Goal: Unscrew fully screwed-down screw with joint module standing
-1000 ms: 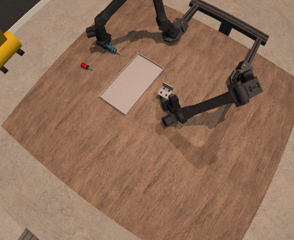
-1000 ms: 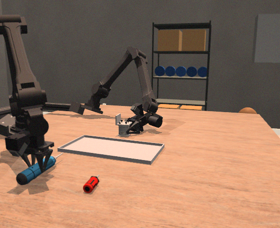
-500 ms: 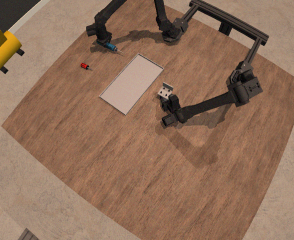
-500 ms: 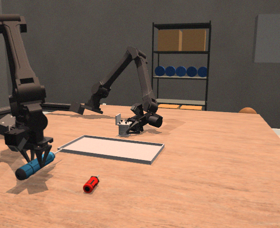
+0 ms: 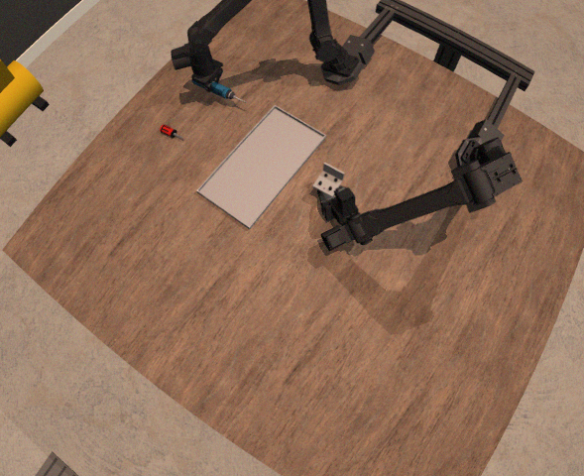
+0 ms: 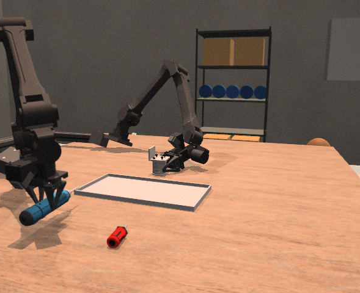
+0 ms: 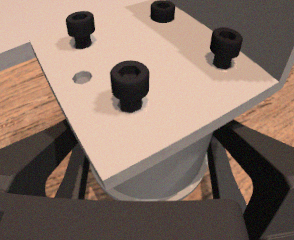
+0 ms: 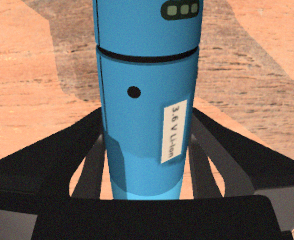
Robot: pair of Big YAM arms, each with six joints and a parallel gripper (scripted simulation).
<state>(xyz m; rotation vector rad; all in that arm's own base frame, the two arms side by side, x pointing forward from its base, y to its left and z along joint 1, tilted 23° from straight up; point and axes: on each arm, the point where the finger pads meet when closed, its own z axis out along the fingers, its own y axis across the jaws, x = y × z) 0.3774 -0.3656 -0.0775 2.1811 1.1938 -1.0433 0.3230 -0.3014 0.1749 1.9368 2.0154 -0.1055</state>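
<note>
Now: left hand 10 mm below the joint module. From my left hand the other things lie so: shallow grey tray (220 mm to the right, 60 mm ahead, 20 mm below); pale l-shaped bracket (50 mm above); red manual screwdriver (550 mm to the right, 180 mm ahead, 10 mm below).
</note>
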